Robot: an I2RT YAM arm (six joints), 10 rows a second.
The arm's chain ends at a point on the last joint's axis. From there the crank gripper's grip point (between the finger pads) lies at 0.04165 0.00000 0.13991 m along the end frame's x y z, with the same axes.
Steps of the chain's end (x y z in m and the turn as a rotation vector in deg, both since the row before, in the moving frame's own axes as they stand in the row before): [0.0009 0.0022 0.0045 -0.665 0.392 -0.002]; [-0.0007 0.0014 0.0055 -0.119 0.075 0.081]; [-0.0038 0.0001 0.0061 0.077 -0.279 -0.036]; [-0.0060 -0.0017 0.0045 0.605 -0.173 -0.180]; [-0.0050 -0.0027 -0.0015 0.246 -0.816 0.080]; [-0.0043 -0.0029 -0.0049 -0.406 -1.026 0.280]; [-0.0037 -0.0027 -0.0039 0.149 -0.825 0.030]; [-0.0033 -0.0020 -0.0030 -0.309 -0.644 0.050]
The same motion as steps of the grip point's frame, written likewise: [0.0019 0.0038 0.0042 -0.665 0.392 -0.002]; [-0.0005 0.0017 0.0054 -0.119 0.075 0.081]; [-0.0045 -0.0001 0.0063 0.077 -0.279 -0.036]; [-0.0064 -0.0033 0.0046 0.605 -0.173 -0.180]; [-0.0070 -0.0032 -0.0009 0.246 -0.816 0.080]; [-0.0068 -0.0017 -0.0042 -0.406 -1.026 0.280]; [-0.0057 -0.0030 -0.0033 0.149 -0.825 0.030]; [-0.0049 -0.0012 -0.0025 -0.309 -0.644 0.050]
